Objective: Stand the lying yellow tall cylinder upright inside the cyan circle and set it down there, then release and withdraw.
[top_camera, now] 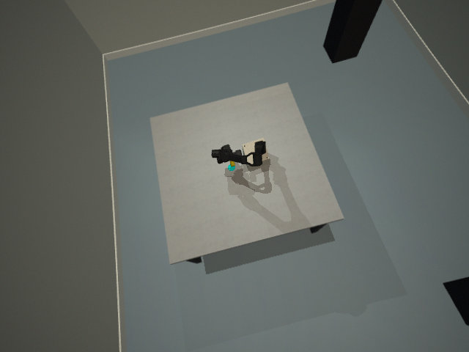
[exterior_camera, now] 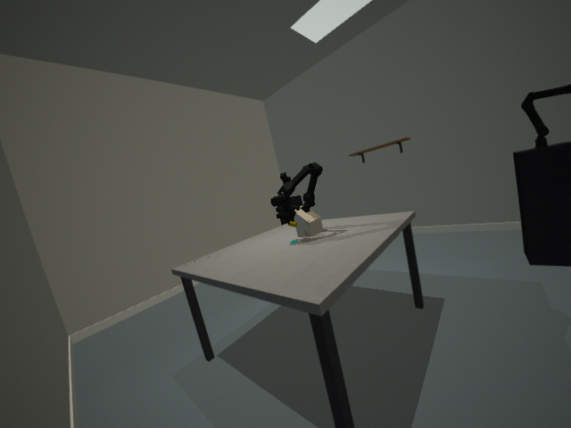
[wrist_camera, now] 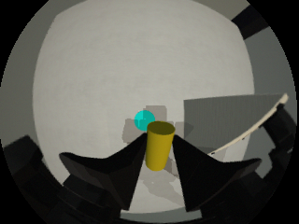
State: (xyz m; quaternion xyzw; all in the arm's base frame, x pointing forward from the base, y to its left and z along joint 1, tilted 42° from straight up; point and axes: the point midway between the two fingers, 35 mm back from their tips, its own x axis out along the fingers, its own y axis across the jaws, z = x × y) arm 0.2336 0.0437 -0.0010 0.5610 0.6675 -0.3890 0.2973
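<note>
Now: gripper tip 13 cm above the cyan circle, 2 cm short of it and 1 cm to the right of it. Round my gripper tip: yellow tall cylinder 2 cm to the left, 1 cm below.
</note>
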